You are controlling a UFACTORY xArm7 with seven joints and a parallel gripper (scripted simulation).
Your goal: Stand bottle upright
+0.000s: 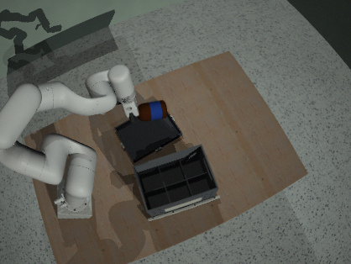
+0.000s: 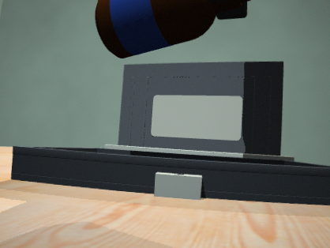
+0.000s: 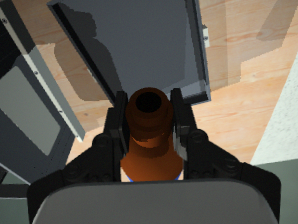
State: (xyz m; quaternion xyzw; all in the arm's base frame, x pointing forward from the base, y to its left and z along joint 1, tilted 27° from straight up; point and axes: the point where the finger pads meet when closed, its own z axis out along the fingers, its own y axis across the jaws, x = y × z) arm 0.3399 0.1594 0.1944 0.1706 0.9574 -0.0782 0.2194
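Now: the bottle 50 mm ahead of my hand, 20 mm to the right of it and 10 mm below it. Also, from my hand: dark crate: 30 mm behind, 300 mm to the right, 110 mm below; then tray: 30 mm ahead, 20 mm to the right, 180 mm below.
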